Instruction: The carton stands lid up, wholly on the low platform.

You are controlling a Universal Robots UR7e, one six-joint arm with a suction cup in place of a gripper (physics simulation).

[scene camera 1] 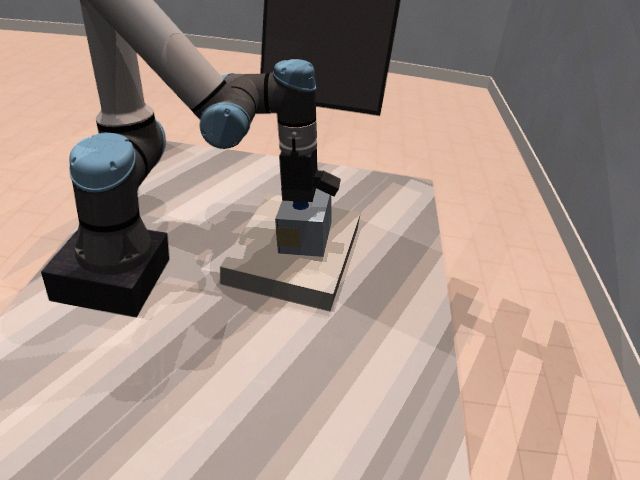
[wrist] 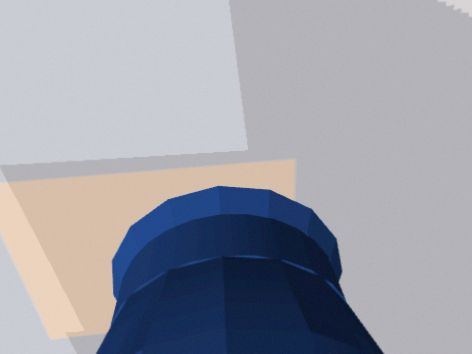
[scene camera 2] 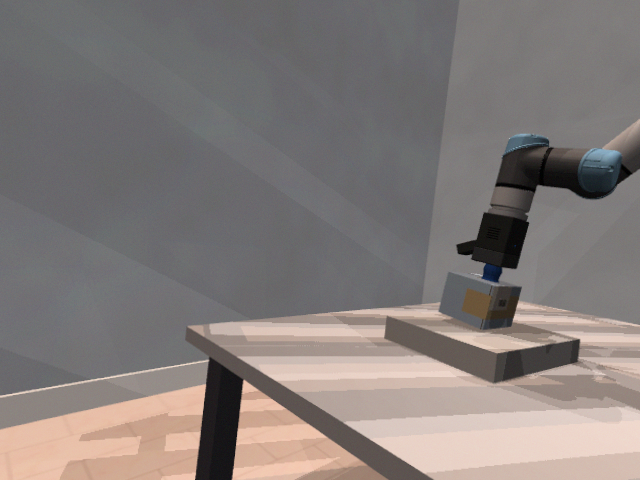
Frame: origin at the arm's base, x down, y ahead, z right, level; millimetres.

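Seen in the pictures: end effector, tool point: (scene camera 1: 301, 210) (wrist: 220, 227); arm's base, origin of the base link: (scene camera 1: 114, 250).
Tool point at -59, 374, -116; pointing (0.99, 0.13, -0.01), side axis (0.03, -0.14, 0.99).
Note:
Offsets run from my tool point to a thing's top centre, as dx, dy, dz. Level surfaces: height alone.
The blue-grey carton @[-21, +10, -8] (scene camera 1: 314, 237) (scene camera 2: 452, 299) (wrist: 125, 75) is upright, its base level with the top of the low beige platform @[+86, -4, -20] (scene camera 1: 248, 263) (scene camera 2: 439, 336). Its base lies within the platform's outline in both scene views. It rests on the platform or is a hair above it; a tiny gap cannot be ruled out. Tan patches show on its sides, and another tan patch on its upper face in the wrist view. My blue suction cup (scene camera 1: 300, 205) (scene camera 2: 491, 272) (wrist: 227, 225) is pressed on that upper face and holds the carton. The underside is hidden.
The platform stands on a striped table @[dx +134] (scene camera 1: 248, 392) (scene camera 2: 330, 356). The arm's black base block (scene camera 1: 93, 294) stands left of the platform in scene camera 1. A dark panel (scene camera 1: 330, 51) is behind the arm, and grey walls rise beyond.

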